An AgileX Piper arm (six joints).
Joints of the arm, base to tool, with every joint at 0 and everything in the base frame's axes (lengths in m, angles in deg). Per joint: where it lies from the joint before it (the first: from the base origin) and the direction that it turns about. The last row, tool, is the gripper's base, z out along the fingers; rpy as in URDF.
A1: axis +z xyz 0 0 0.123
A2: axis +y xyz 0 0 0
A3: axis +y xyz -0.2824 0 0.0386
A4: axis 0.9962 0 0.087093 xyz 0.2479 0 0.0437
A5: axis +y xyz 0 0 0
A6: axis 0.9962 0 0.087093 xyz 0.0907 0 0.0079
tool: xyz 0 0 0 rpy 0 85.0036 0
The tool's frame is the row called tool.
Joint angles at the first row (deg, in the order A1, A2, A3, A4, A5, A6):
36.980, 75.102, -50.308, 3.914, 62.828, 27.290
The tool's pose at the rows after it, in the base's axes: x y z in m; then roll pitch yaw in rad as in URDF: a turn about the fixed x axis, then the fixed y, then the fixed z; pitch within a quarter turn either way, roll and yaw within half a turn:
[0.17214 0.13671 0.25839 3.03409 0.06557 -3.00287]
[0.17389 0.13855 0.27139 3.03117 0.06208 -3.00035]
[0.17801 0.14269 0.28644 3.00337 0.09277 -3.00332]
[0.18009 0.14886 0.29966 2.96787 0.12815 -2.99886]
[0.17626 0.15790 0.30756 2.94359 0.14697 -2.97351]
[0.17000 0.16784 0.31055 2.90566 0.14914 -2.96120]
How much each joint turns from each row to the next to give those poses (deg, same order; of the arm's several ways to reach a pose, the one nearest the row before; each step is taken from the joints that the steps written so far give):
-0.001, -0.001, -1.682, 0.000, 2.835, 0.119
0.003, 0.001, -3.019, 0.189, 3.121, 0.003
-0.002, -0.001, -3.342, 0.534, 1.038, -0.002
0.615, 0.000, -2.829, 0.785, 0.073, 0.000
2.091, 0.000, -1.656, 0.590, 0.001, 0.375
2.252, 0.001, -0.508, 1.578, -0.815, 0.971

